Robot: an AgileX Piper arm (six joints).
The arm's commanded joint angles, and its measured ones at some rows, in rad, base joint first. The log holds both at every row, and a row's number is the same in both.
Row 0, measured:
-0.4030 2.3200 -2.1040 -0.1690 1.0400 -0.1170
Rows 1 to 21, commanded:
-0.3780 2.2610 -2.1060 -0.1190 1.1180 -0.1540
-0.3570 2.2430 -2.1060 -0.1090 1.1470 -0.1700
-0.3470 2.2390 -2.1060 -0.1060 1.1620 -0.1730
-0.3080 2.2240 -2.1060 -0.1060 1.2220 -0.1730
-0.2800 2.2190 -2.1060 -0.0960 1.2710 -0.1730
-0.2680 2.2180 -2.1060 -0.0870 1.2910 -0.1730
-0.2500 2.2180 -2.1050 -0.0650 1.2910 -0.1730
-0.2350 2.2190 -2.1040 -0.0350 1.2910 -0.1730
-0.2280 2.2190 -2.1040 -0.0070 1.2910 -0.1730
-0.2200 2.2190 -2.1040 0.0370 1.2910 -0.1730
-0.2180 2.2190 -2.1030 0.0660 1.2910 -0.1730
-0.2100 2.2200 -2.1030 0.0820 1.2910 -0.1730
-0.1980 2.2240 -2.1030 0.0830 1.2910 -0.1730
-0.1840 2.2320 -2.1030 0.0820 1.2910 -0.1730
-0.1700 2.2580 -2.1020 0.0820 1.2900 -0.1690
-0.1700 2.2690 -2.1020 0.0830 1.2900 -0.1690
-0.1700 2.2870 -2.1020 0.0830 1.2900 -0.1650
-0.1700 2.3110 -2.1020 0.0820 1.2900 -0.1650
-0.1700 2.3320 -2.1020 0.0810 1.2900 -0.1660
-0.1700 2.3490 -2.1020 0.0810 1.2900 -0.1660
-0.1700 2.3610 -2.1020 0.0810 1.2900 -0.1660
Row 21, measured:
-0.1700 2.3450 -2.1040 0.0790 1.2150 -0.1680
